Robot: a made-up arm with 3 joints.
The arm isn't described. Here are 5 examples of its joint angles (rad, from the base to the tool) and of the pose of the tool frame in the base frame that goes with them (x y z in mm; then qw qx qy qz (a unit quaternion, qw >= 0)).
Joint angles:
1: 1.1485 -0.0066 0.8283
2: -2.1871 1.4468 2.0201
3: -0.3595 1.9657 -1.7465
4: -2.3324 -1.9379 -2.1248
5: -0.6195 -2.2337 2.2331
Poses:
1: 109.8 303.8 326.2 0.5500 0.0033 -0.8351 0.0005
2: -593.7 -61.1 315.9 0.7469 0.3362 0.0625 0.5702
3: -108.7 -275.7 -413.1 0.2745 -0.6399 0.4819 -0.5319
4: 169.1 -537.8 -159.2 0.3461 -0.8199 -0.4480 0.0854
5: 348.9 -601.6 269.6 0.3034 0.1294 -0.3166 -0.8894
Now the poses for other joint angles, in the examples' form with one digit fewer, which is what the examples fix.
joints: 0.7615 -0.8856 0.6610
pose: -116 100 543 0.684 0.428 -0.590 0.022
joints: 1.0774 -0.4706 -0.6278
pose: -153 219 367 0.948 0.153 -0.217 0.176
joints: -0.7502 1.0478 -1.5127
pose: -233 157 -214 0.368 -0.464 0.784 -0.186
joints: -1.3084 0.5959 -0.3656
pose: -276 243 -1 0.640 -0.262 0.710 0.133
